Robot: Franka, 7 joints.
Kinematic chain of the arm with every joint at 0, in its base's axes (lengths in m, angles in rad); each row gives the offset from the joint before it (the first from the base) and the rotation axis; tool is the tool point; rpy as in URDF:
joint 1: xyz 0 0 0.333 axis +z
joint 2: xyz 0 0 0 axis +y
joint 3: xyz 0 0 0.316 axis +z
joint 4: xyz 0.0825 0 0 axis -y
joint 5: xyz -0.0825 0 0.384 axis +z
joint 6: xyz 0 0 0 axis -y
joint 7: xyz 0.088 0 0 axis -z
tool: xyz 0 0 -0.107 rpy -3.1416 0 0
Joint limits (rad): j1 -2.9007..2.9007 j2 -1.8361..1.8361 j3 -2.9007..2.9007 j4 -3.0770..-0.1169 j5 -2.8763..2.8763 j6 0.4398..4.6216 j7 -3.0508..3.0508
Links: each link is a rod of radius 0.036 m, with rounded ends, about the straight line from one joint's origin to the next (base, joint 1, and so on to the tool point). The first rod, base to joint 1, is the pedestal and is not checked.
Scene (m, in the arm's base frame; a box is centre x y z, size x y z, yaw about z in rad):
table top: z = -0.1
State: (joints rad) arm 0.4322 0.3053 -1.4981 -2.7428 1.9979 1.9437 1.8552
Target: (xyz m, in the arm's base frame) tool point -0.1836 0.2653 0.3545
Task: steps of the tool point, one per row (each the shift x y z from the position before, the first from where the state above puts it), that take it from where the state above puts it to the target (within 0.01 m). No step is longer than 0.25 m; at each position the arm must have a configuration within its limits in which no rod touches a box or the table.
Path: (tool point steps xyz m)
1: -0.1929 -0.0531 0.0155
2: -0.1866 0.0496 0.0255
3: -0.1308 0.1323 0.0311
4: -0.0441 0.1736 0.0317
5: 0.0474 0.1657 0.0273
6: 0.1183 0.1155 0.0186

